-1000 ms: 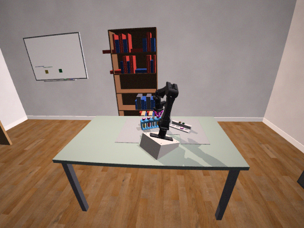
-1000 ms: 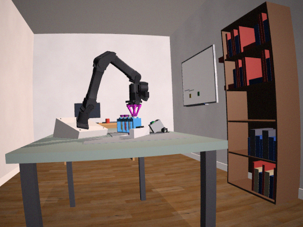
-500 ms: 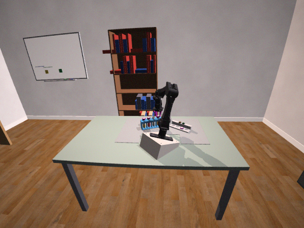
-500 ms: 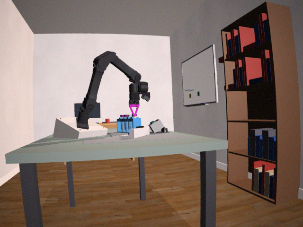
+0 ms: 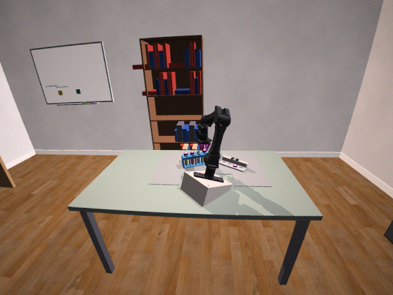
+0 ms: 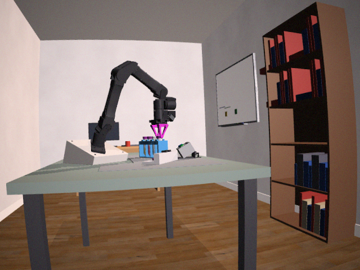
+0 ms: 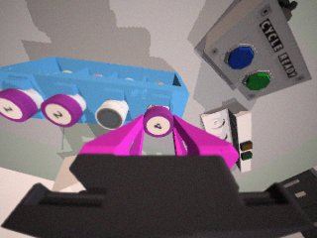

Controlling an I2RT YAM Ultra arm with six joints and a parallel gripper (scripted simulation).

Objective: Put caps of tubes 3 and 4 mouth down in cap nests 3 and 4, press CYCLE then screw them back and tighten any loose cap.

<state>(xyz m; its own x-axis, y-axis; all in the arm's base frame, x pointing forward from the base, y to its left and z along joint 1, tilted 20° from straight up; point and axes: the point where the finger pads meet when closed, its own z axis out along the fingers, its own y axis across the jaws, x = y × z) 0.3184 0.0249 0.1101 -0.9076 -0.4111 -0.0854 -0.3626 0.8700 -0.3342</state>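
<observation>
Right now the purple cap is right at my hand. Round my hand: grey key desk (100 mm ahead, 90 mm to the right, 60 mm below); then blue cycle key (90 mm ahead, 70 mm to the right, 50 mm below); then green ready key (110 mm to the right, 80 mm ahead, 50 mm below).
</observation>
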